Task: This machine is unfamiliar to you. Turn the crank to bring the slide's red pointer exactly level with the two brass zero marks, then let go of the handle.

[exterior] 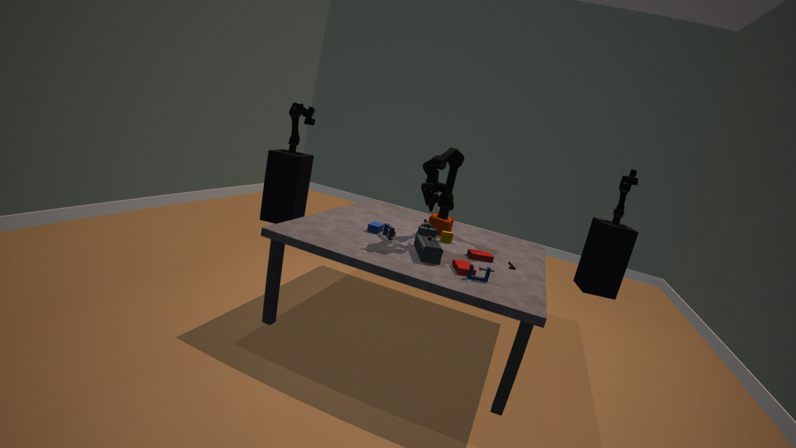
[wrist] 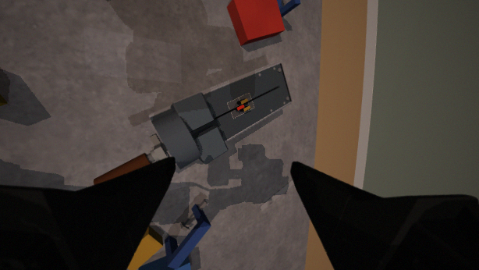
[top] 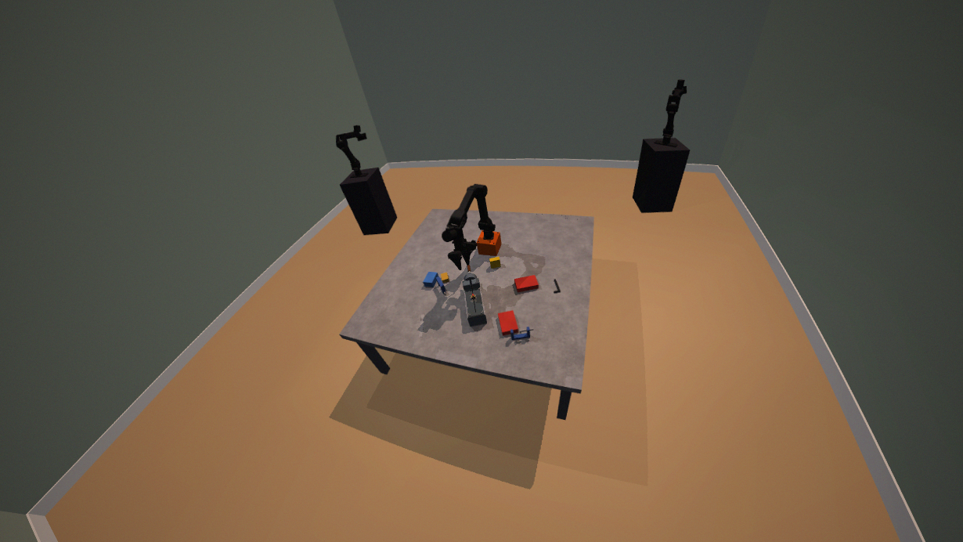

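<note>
Now: gripper tip 80 mm past the brown crank handle and 90 mm above it. Also, from my gripper tip: yellow cube (230 mm behind, 130 mm to the left, 180 mm below); then red pointer (80 mm ahead, 40 mm to the left, 120 mm below); then blue block (110 mm behind, 260 mm to the right, 190 mm below).
</note>
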